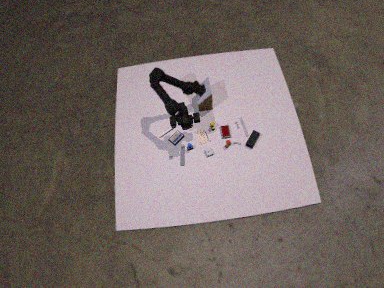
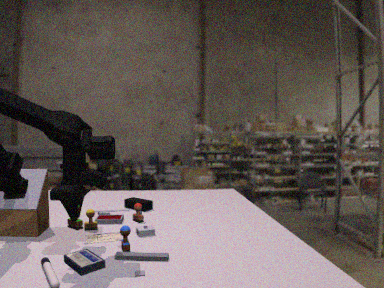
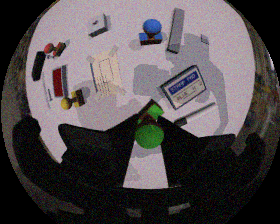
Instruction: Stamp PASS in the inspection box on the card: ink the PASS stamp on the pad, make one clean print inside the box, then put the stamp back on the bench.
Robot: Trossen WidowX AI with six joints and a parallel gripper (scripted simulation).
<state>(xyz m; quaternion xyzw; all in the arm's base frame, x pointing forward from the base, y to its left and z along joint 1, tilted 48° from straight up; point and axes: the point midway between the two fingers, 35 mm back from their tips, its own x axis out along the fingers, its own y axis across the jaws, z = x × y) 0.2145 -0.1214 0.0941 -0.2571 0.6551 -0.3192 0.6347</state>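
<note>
My gripper tip is 250 mm to the right of the ink pad, 80 mm above it and 60 mm short of it. Round my gripper tip: labelled box 80 mm to the right, 70 mm below, 30 mm ahead; green-knobbed stamp right at my gripper tip; cream card 90 mm to the left, 90 mm below, 60 mm ahead.
</note>
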